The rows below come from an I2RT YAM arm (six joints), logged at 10 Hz.
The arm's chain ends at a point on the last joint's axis. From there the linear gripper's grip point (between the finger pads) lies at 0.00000 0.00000 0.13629 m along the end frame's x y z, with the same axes.
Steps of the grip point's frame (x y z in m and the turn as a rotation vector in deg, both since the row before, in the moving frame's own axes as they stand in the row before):
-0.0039, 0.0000, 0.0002, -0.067, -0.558, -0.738
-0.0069, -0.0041, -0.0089, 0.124, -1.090, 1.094
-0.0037, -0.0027, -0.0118, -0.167, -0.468, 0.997
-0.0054, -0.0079, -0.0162, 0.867, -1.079, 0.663
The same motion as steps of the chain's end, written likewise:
-0.0026, -0.0002, 0.0002, -0.067, -0.558, -0.738
-0.0043, -0.0038, -0.0089, 0.124, -1.090, 1.094
-0.0026, -0.0031, -0.0118, -0.167, -0.468, 0.997
-0.0028, -0.0058, -0.0162, 0.867, -1.079, 0.663

